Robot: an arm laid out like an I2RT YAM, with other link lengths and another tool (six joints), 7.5 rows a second.
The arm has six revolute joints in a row. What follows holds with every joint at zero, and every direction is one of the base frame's.
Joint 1 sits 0.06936 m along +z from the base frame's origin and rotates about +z.
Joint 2 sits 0.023 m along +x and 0.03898 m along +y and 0.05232 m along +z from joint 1 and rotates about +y.
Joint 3 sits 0.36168 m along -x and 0.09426 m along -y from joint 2 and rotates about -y.
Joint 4 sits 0.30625 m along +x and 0.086 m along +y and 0.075 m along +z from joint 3 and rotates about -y.
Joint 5 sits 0.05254 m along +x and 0.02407 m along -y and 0.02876 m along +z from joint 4 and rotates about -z.
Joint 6 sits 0.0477 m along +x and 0.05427 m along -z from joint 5 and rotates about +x.
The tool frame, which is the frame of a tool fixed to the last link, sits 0.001 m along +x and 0.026 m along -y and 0.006 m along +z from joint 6; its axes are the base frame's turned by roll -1.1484, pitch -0.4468 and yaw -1.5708 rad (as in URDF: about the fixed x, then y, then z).
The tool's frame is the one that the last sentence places.
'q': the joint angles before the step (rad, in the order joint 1, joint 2, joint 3, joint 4, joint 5, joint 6). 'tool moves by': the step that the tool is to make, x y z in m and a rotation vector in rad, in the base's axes. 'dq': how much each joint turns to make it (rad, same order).
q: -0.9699 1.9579 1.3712 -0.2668 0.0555 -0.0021
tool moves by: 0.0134 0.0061 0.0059 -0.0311 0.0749 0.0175
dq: 0.0344 0.0061 0.0236 -0.0320 0.0710 -0.0389
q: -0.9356 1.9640 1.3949 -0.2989 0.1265 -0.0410
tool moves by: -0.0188 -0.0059 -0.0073 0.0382 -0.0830 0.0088
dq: -0.0464 -0.0155 -0.0411 0.0407 -0.1041 0.0168
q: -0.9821 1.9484 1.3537 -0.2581 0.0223 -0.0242
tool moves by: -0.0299 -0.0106 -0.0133 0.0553 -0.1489 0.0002
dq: -0.0782 -0.0141 -0.0594 0.0789 -0.1681 0.0465
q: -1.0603 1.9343 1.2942 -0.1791 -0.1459 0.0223
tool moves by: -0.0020 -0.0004 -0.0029 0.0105 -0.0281 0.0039
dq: -0.0068 -0.0003 -0.0096 0.0158 -0.0289 0.0127
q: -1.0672 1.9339 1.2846 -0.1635 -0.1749 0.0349
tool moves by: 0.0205 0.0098 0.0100 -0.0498 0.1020 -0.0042
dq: 0.0579 0.0000 0.0283 -0.0408 0.1251 -0.0322
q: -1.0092 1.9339 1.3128 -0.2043 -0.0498 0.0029
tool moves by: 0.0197 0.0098 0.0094 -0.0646 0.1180 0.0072
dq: 0.0556 0.0038 0.0274 -0.0347 0.1316 -0.0546
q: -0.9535 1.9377 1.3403 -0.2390 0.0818 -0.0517
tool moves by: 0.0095 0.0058 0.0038 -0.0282 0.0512 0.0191
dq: 0.0260 0.0002 0.0082 -0.0119 0.0477 -0.0339
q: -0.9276 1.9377 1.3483 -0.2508 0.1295 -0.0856
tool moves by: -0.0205 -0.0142 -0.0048 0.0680 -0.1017 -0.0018
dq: -0.0614 -0.0003 -0.0052 0.0053 -0.1308 0.0374
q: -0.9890 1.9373 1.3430 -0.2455 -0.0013 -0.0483
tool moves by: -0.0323 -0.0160 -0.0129 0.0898 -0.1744 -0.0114
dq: -0.0909 -0.0023 -0.0359 0.0531 -0.1980 0.0740
